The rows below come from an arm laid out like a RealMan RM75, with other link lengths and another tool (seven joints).
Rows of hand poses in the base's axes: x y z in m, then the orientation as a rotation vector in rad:
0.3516, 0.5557, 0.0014, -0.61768, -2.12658, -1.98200
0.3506, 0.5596, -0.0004, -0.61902, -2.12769, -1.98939
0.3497, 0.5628, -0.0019, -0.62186, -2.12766, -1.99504
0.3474, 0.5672, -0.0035, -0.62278, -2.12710, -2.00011
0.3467, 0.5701, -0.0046, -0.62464, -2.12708, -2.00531
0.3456, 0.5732, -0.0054, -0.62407, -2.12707, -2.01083
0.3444, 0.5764, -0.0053, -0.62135, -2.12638, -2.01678
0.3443, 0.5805, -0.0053, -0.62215, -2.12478, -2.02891
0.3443, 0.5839, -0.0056, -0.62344, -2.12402, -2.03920
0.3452, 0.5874, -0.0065, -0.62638, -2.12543, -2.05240
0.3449, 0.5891, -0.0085, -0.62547, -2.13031, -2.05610
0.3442, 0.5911, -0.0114, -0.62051, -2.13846, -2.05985
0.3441, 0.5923, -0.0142, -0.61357, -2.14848, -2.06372
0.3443, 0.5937, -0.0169, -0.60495, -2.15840, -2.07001
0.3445, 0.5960, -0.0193, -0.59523, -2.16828, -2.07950
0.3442, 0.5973, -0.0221, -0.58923, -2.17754, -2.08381
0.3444, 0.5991, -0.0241, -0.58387, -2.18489, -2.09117
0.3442, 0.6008, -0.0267, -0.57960, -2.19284, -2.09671
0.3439, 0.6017, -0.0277, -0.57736, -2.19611, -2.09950
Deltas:
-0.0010, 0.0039, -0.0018, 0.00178, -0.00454, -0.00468
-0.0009, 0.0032, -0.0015, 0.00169, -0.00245, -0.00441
-0.0023, 0.0044, -0.0016, 0.00198, -0.00242, -0.00280
-0.0007, 0.0029, -0.0011, 0.00161, -0.00250, -0.00361
-0.0011, 0.0031, -0.0008, 0.00193, -0.00344, -0.00229
-0.0012, 0.0032, 0.0001, 0.00267, -0.00399, -0.00099
-0.0001, 0.0041, 0.0000, 0.00496, -0.00610, -0.00580
0.0000, 0.0034, -0.0003, 0.00377, -0.00532, -0.00549
0.0009, 0.0035, -0.0009, 0.00329, -0.00768, -0.00859
-0.0003, 0.0017, -0.0020, -0.00158, -0.00500, -0.00282
-0.0007, 0.0020, -0.0029, -0.00316, -0.00796, -0.00149
-0.0001, 0.0012, -0.0028, -0.00406, -0.00960, -0.00101
0.0002, 0.0014, -0.0027, -0.00308, -0.01151, -0.00119
0.0002, 0.0023, -0.0024, -0.00192, -0.01373, -0.00211
-0.0003, 0.0013, -0.0028, -0.00353, -0.00918, -0.00169
0.0002, 0.0018, -0.0020, -0.00145, -0.00981, -0.00288
-0.0002, 0.0017, -0.0026, -0.00246, -0.00869, -0.00290
-0.0003, 0.0009, -0.0010, -0.00082, -0.00403, -0.00116

